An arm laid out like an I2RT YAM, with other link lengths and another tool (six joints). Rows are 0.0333 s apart.
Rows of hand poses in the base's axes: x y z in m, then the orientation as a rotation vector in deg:
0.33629 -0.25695 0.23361 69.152 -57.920 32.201
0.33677 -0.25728 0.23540 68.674 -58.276 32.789
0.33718 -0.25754 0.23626 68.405 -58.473 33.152
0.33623 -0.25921 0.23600 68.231 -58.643 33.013
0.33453 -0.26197 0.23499 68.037 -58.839 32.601
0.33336 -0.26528 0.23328 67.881 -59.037 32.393
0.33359 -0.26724 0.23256 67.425 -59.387 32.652
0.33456 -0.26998 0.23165 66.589 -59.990 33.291
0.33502 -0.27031 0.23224 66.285 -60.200 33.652
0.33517 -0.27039 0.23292 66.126 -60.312 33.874
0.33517 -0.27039 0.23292 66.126 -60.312 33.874
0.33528 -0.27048 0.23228 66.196 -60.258 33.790
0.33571 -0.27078 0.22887 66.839 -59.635 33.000
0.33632 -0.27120 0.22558 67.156 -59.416 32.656
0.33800 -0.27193 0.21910 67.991 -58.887 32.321
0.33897 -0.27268 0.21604 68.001 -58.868 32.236
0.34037 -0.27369 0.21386 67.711 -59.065 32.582
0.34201 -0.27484 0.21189 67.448 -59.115 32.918
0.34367 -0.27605 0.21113 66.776 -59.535 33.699
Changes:
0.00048 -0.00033 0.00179 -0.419 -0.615 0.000
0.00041 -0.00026 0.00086 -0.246 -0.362 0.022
-0.00095 -0.00167 -0.00026 -0.029 -0.058 -0.242
-0.00170 -0.00276 -0.00101 0.049 0.072 -0.437
-0.00117 -0.00331 -0.00171 0.019 -0.041 -0.288
0.00023 -0.00196 -0.00072 -0.304 -0.427 -0.197
0.00097 -0.00274 -0.00091 -0.621 -0.847 -0.239
0.00046 -0.00033 0.00059 -0.269 -0.372 0.000
0.00015 -0.00008 0.00068 -0.150 -0.215 0.021
0.00000 0.00000 0.00000 0.000 0.000 0.000
0.00011 -0.00009 -0.00064 0.060 0.091 0.001
0.00043 -0.00030 -0.00341 0.505 0.937 0.048
0.00061 -0.00042 -0.00329 0.272 0.369 0.021
0.00168 -0.00073 -0.00648 0.559 0.621 0.407
0.00097 -0.00075 -0.00306 0.027 0.062 -0.042
0.00140 -0.00101 -0.00218 -0.260 -0.352 0.001
0.00164 -0.00115 -0.00197 -0.294 -0.235 0.065
0.00166 -0.00121 -0.00076 -0.606 -0.781 0.006

